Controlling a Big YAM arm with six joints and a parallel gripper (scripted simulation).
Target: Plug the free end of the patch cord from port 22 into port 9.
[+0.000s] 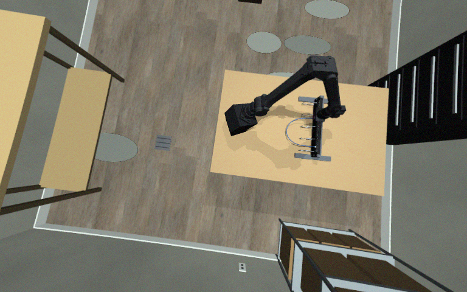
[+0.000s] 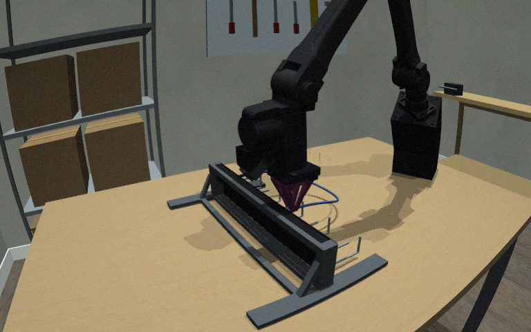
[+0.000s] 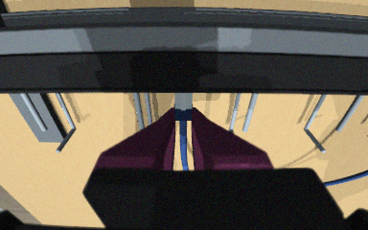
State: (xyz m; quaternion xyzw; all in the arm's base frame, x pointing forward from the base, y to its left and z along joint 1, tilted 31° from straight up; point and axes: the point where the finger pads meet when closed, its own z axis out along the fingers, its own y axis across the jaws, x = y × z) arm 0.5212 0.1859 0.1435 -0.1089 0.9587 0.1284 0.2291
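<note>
The grey plug is 2 cm ahead of my hand and 1 cm to the left of it.
</note>
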